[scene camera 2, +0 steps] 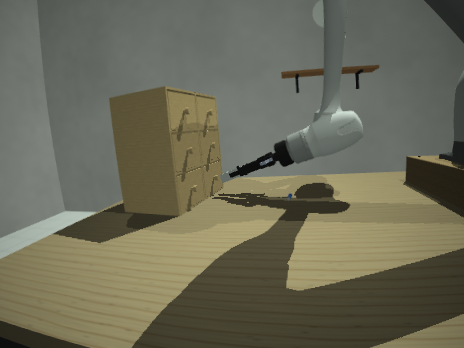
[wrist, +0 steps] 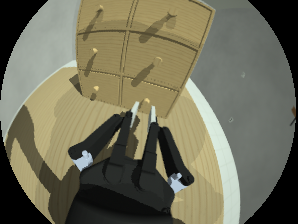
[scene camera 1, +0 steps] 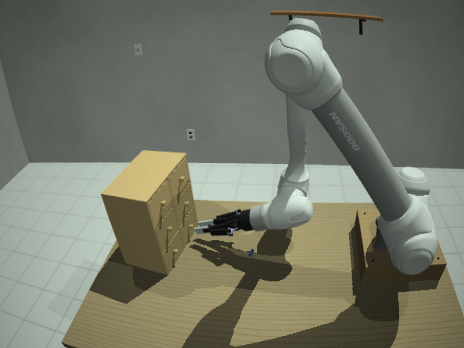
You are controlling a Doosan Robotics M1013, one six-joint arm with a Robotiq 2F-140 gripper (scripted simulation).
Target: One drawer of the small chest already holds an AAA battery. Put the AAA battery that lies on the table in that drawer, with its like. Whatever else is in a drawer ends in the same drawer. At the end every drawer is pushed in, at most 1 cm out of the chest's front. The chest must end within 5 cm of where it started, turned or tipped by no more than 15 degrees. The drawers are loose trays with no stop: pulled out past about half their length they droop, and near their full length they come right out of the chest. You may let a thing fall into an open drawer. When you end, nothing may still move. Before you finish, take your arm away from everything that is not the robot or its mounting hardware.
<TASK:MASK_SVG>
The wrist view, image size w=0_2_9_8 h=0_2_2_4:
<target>gripper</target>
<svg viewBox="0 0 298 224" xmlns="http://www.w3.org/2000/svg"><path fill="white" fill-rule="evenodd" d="M155 106L151 107L149 113L148 135L142 159L132 159L125 155L130 126L132 127L139 102L135 103L132 110L126 111L125 117L114 114L84 141L68 149L69 156L81 173L79 177L80 187L73 199L65 224L173 224L171 205L174 201L175 193L191 185L195 179L185 167L169 128L166 126L160 127L157 123ZM157 139L168 177L167 182L156 169ZM121 128L111 157L92 165L93 160L118 129Z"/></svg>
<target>drawer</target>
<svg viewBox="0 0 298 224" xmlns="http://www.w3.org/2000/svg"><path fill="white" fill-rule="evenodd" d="M123 77L122 106L132 109L137 101L139 102L138 111L150 113L151 106L155 106L155 115L166 116L178 94L178 90L172 90L172 88L159 86L156 83L152 84L152 82L148 81L145 82L145 80L141 81L132 77Z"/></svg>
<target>drawer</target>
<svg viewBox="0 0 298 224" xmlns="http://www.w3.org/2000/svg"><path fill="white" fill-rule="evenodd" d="M130 33L124 74L150 79L180 89L196 52L162 38Z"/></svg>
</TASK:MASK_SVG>
